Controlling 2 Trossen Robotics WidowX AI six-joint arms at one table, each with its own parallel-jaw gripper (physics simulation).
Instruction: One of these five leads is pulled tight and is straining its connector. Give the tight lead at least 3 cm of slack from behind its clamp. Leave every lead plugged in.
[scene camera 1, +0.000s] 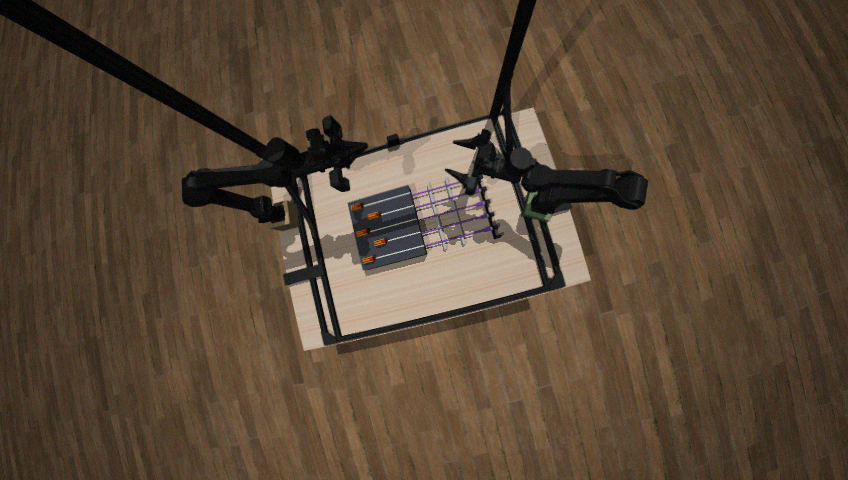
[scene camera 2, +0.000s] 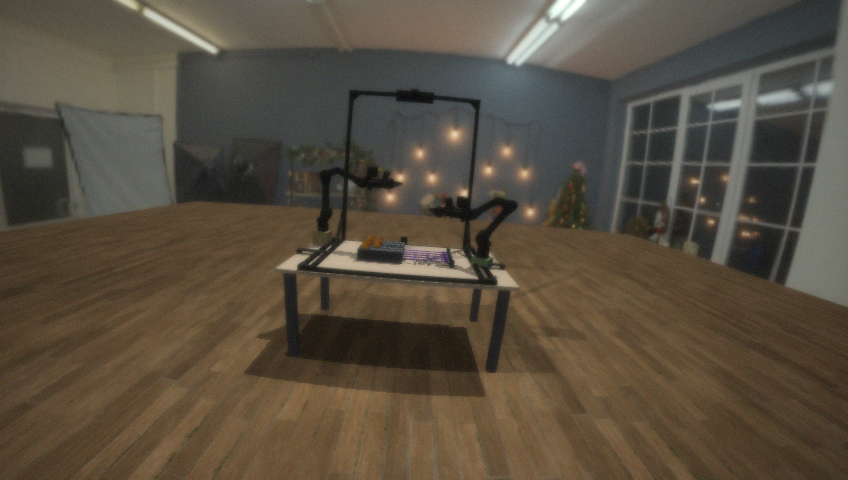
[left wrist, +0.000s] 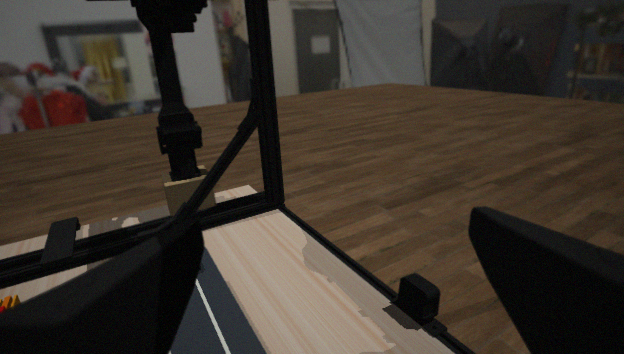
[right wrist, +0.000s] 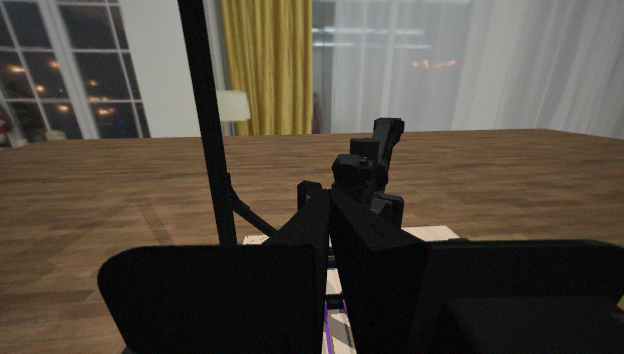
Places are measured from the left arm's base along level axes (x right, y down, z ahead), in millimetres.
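Where they show: left gripper, fingertip midpoint: (scene camera 1: 448, 155) (scene camera 2: 432, 208) (left wrist: 335, 226); right gripper, fingertip midpoint: (scene camera 1: 367, 144) (scene camera 2: 402, 183) (right wrist: 327, 198); left arm's base, link origin: (scene camera 1: 540, 204) (scene camera 2: 482, 257); right arm's base, link origin: (scene camera 1: 277, 214) (scene camera 2: 322, 230) (left wrist: 185, 174).
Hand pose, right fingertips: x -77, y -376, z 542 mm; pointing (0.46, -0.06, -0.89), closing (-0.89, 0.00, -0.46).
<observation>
Each offset is from my right fingertips to the top centre of the thing. "pt": to the spot under its first point. Level surfaces: height alone.
A dark panel {dy +367 mm} (scene camera 1: 394, 216) (scene camera 2: 381, 252) (left wrist: 210, 317) lies on the table and carries five orange connectors {dz +78, dx -210, dy +343 mm} (scene camera 1: 362, 232). White leads run from them and turn purple (scene camera 1: 453, 211) (scene camera 2: 424, 257) (right wrist: 326, 323), crossing two silver rails {pt dz -164, dx -64, dy +406 mm} (scene camera 1: 434, 214) to a black clamp bar {pt dz -405, dx -55, dy +401 mm} (scene camera 1: 495, 229). I cannot tell which lead is tight. My left gripper (scene camera 1: 451, 156) (scene camera 2: 434, 211) (left wrist: 335, 226) is open and empty, above the far end of the leads near the clamp bar. My right gripper (scene camera 1: 364, 146) (scene camera 2: 398, 181) (right wrist: 327, 198) is shut and empty, high above the panel's far corner.
A black frame (scene camera 1: 432, 316) (scene camera 2: 348, 167) (left wrist: 266, 140) (right wrist: 210, 140) rims the table {dy +433 mm} (scene camera 1: 451, 286), with uprights at both far corners. A small black block {pt dz +81, dx +189, dy +385 mm} (scene camera 1: 393, 140) (left wrist: 417, 298) sits on the far rail. The left arm's green base (scene camera 1: 537, 211) stands at the right, the right arm's tan base (scene camera 1: 286, 214) at the left.
</observation>
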